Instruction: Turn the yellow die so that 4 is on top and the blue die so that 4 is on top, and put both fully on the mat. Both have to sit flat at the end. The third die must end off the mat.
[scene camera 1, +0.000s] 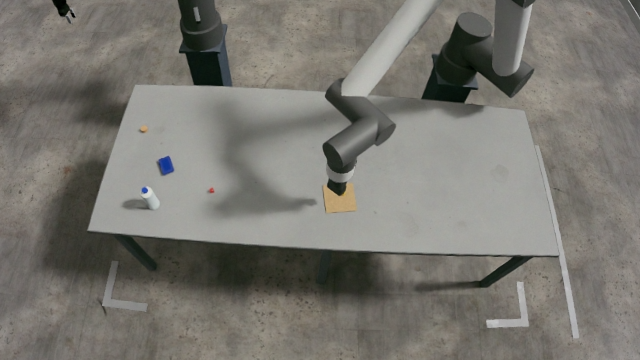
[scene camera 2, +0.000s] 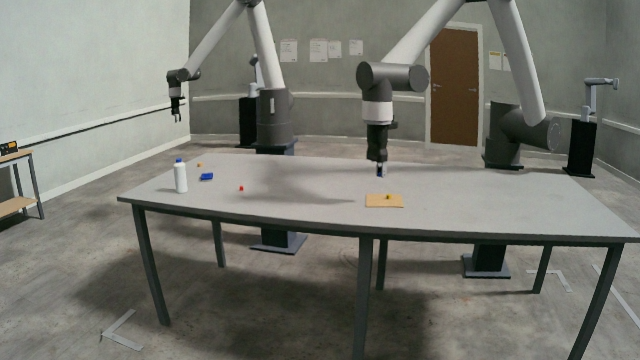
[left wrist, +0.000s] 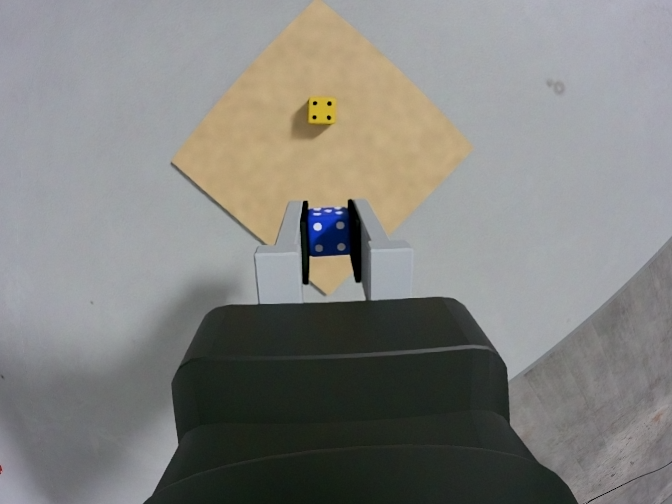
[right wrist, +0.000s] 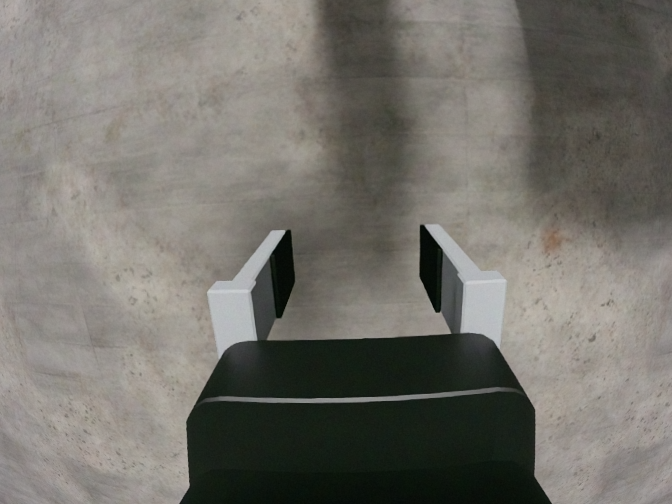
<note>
I see my left gripper (scene camera 2: 381, 176), my right gripper (right wrist: 356, 254), a tan mat (left wrist: 255, 151), a yellow die (left wrist: 321, 110) and a blue die (left wrist: 329, 228).
My left gripper also shows in the left wrist view (left wrist: 328, 225). The right wrist view does not show the tan mat: it is out of frame. The right wrist view misses the yellow die: it is out of frame.
</note>
